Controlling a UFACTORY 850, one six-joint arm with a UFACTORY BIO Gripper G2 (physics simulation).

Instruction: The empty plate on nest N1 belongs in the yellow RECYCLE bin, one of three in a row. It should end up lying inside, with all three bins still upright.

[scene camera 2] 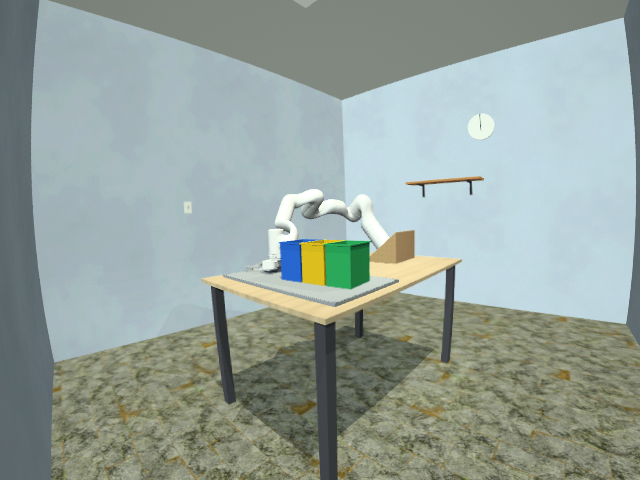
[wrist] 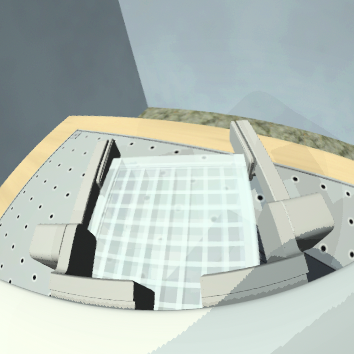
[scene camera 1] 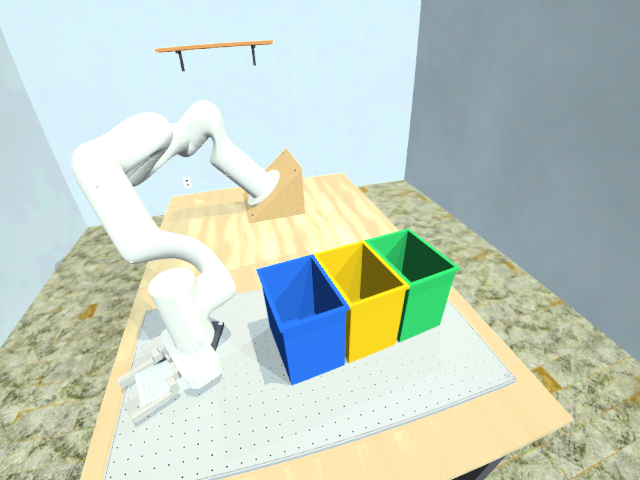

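The clear plate (scene camera 1: 155, 383) (wrist: 170, 220), with a pale grid of wells, lies flat between the two fingers of my gripper (scene camera 1: 130, 398) (wrist: 175, 145). The gripper is shut on its two opposite sides, low over the pegboard at the left. The near end of the plate is hidden by the gripper body in the wrist view. Nest N1 cannot be made out clearly, nor can any gap under the plate. The yellow bin (scene camera 1: 374, 322) (scene camera 2: 313, 263) stands upright and open-topped between the blue bin (scene camera 1: 315, 353) (scene camera 2: 291, 260) and the green bin (scene camera 1: 426, 310) (scene camera 2: 347, 266), both upright.
The bins stand close together in a row on the grey pegboard (scene camera 1: 289, 418), the blue one nearest the gripper. A dark piece (scene camera 1: 218, 335) (wrist: 320, 267) shows beside the gripper. The arm's wooden wedge base (scene camera 1: 284, 196) (scene camera 2: 404, 246) stands at the table's far end.
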